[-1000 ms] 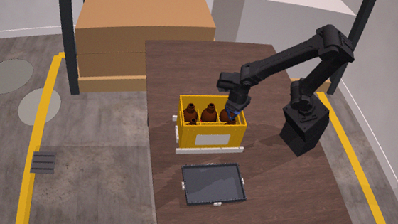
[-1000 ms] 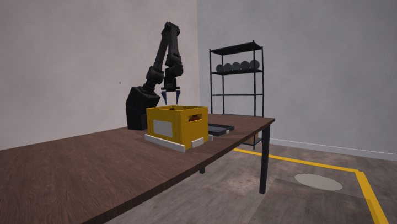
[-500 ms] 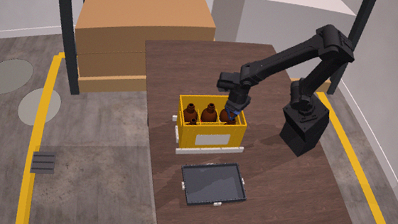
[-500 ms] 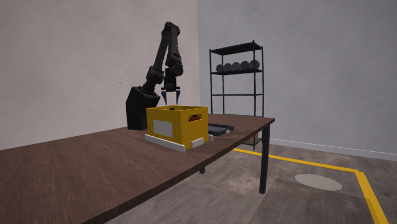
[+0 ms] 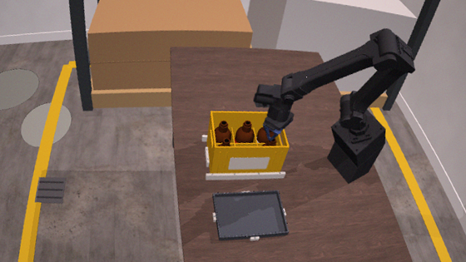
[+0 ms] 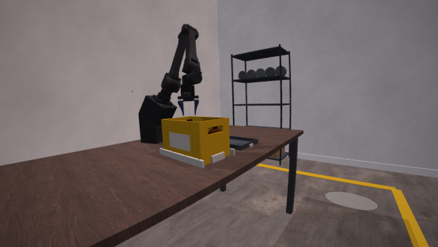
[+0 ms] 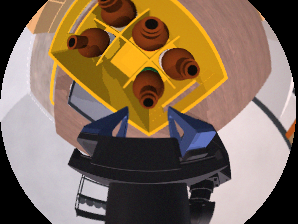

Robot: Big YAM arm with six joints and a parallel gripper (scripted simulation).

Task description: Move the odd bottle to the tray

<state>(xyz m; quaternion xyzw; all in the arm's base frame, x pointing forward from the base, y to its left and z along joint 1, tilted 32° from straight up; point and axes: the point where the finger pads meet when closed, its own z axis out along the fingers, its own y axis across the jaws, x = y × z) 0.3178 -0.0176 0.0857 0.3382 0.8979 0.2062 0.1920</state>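
The yellow crate lies 110 mm below my hand, 90 mm ahead of it and 30 mm to the right of it. Round my hand: glass bottle: 170 mm ahead, 100 mm below, 30 mm to the left; dark tray: 240 mm to the left, 180 mm below, 60 mm ahead.
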